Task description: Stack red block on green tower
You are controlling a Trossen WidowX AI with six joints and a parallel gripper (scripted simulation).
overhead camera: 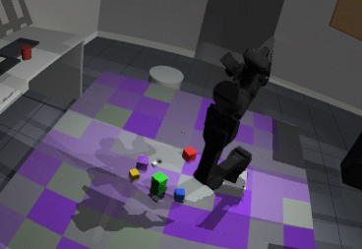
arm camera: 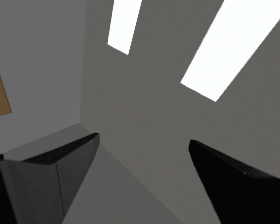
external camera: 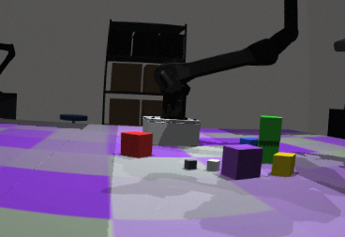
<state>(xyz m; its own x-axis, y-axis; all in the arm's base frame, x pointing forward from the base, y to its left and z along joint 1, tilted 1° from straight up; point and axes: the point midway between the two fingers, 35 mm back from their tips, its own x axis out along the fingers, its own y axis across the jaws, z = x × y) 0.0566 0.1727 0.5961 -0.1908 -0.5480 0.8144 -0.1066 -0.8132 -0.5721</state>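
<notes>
My gripper tip is 160 mm short of the red block, 230 mm to the left of it and 660 mm above it. Also, from my gripper tip: yellow cube 310 mm ahead, 670 mm below; purple cube 310 mm ahead, 70 mm to the right, 660 mm below; blue cube 120 mm ahead, 670 mm below.
</notes>
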